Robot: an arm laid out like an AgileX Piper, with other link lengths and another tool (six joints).
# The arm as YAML. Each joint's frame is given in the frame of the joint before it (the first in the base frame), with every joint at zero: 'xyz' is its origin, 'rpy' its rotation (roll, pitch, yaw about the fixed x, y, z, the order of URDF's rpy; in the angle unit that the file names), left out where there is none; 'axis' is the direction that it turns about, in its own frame. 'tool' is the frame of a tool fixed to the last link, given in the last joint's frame.
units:
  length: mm
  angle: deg
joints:
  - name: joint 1
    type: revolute
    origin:
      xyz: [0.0, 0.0, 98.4]
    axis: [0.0, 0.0, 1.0]
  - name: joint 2
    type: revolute
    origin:
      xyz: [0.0, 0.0, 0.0]
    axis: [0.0, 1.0, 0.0]
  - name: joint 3
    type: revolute
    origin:
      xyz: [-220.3, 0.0, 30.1]
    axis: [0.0, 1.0, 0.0]
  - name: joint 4
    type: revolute
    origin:
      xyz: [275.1, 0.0, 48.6]
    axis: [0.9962, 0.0, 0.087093]
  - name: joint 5
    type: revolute
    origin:
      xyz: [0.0, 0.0, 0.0]
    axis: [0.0, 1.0, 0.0]
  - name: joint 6
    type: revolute
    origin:
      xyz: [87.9, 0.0, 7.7]
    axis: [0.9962, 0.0, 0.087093]
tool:
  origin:
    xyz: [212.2, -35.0, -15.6]
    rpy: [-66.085, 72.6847, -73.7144]
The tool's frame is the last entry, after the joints.
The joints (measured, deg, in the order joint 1, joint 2, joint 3, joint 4, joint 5, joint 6), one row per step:
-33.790 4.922 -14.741 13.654 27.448 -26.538
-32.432 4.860 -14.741 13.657 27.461 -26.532
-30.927 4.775 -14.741 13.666 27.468 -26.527
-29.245 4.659 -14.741 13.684 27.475 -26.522
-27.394 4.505 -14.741 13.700 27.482 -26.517
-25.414 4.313 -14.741 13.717 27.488 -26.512
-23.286 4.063 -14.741 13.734 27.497 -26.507
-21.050 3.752 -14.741 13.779 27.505 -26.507
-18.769 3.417 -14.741 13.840 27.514 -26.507
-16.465 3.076 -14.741 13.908 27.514 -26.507
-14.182 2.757 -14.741 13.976 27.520 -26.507
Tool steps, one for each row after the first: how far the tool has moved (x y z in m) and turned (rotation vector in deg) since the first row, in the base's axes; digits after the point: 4 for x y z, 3 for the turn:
0.0045 0.0066 0.0003 -0.020 -0.045 1.361
0.0093 0.0140 0.0008 -0.050 -0.118 2.868
0.0143 0.0225 0.0014 -0.086 -0.223 4.556
0.0196 0.0320 0.0023 -0.140 -0.361 6.411
0.0249 0.0424 0.0033 -0.208 -0.535 8.396
0.0301 0.0537 0.0047 -0.295 -0.761 10.530
0.0351 0.0659 0.0065 -0.382 -1.056 12.780
0.0397 0.0786 0.0084 -0.454 -1.384 15.079
0.0437 0.0916 0.0104 -0.512 -1.732 17.402
0.0473 0.1046 0.0122 -0.547 -2.057 19.705

